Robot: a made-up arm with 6 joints. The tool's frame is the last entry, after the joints.
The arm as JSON. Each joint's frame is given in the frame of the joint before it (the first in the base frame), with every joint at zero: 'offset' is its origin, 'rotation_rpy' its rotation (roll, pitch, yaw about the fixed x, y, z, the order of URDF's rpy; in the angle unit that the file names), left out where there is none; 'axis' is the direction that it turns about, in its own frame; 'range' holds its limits. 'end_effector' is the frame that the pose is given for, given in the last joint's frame.
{
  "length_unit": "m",
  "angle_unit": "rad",
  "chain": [
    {
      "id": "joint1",
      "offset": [
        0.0,
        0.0,
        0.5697
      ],
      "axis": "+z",
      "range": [
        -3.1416,
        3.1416
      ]
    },
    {
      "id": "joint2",
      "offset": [
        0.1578,
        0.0,
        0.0
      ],
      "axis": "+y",
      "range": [
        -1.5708,
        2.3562
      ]
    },
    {
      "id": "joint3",
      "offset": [
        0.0,
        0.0,
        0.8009
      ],
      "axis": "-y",
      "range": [
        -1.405,
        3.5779
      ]
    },
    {
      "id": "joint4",
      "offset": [
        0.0,
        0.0,
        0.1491
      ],
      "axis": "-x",
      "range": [
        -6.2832,
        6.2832
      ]
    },
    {
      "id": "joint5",
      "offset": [
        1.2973,
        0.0,
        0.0
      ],
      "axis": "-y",
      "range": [
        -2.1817,
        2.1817
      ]
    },
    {
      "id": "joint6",
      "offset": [
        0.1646,
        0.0,
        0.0
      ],
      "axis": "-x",
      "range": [
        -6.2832,
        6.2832
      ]
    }
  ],
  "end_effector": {
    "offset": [
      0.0,
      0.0,
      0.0
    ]
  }
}
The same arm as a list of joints. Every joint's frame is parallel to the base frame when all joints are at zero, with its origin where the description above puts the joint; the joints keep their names.
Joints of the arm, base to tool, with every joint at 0 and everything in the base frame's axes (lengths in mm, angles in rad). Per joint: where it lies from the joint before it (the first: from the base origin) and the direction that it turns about. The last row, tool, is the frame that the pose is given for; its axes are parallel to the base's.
joint1: axis +z offset 0 0 569.7
joint2: axis +y offset 157.8 0 0
joint3: axis -y offset 0 0 800.9
joint4: axis -x offset 0 0 149.1
joint5: axis -y offset 1297.3 0 0
joint6: axis -x offset 164.6 0 0
tool: offset 0 0 0
Joint limits (rad, base to tool): -3.1416..3.1416 -1.5708..2.3562 -1.405..3.5779 -6.2832..6.2832 -2.1817..2.1817 -6.2832..6.2832

